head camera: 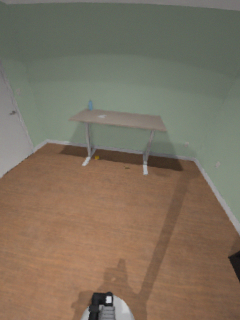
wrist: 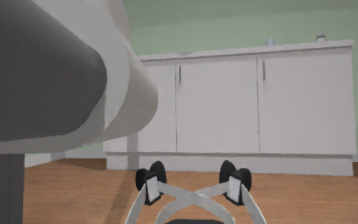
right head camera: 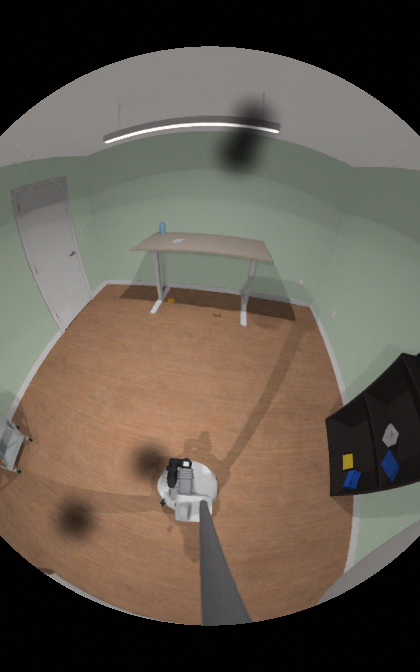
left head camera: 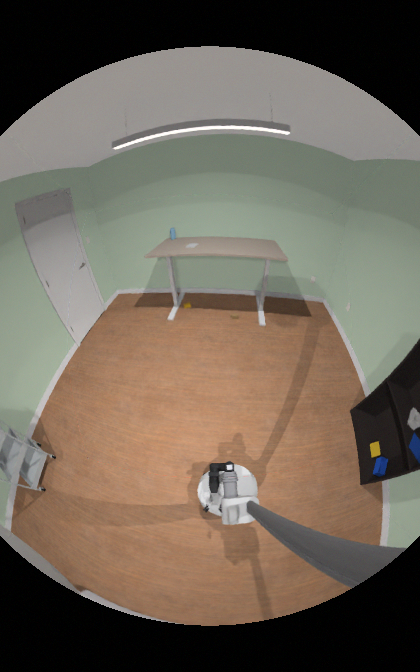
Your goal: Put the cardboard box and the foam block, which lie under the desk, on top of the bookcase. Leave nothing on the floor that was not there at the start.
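Places are measured from the robot's base along level axes (x back, y right, z up), in metres.
Pixels of known places: gripper, fingertip midpoint: [wrist: 192, 174].
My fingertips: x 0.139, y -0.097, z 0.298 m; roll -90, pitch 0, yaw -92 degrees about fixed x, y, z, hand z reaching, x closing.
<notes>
Behind a point stands the place of what it marks.
Under the desk [head camera: 131, 120] @(x -2.091, y 0.229, z 0.922 m) [left head camera: 230, 247] [right head camera: 215, 244], a small yellow block [head camera: 97, 157] @(x -2.281, y -0.407, z 0.001 m) [left head camera: 187, 305] [right head camera: 171, 300], which looks like the foam block, lies on the floor beside the left leg. A small flat brownish thing [head camera: 127, 168] @(x -1.953, y 0.247, z -0.003 m) [left head camera: 234, 316] [right head camera: 216, 315], perhaps the cardboard box, lies between the legs; it is too small to tell. The black bookcase [head camera: 237, 263] @(x -0.412, y 1.309, z 0.062 m) [left head camera: 397, 425] [right head camera: 372, 435] stands at the right; its top is mostly out of view. My gripper [wrist: 192, 174] @(x 0.139, y -0.097, z 0.298 m) is open and empty, far from both things.
A blue bottle [head camera: 90, 105] @(x -2.600, y -0.551, z 1.013 m) [left head camera: 172, 233] [right head camera: 162, 228] and a white paper [left head camera: 192, 245] [right head camera: 178, 241] are on the desk. A wheeled cart [left head camera: 35, 466] [right head camera: 10, 445] stands at the left. A white cabinet [wrist: 215, 105] @(x 1.492, y -0.326, z 0.473 m) shows in the wrist view.
</notes>
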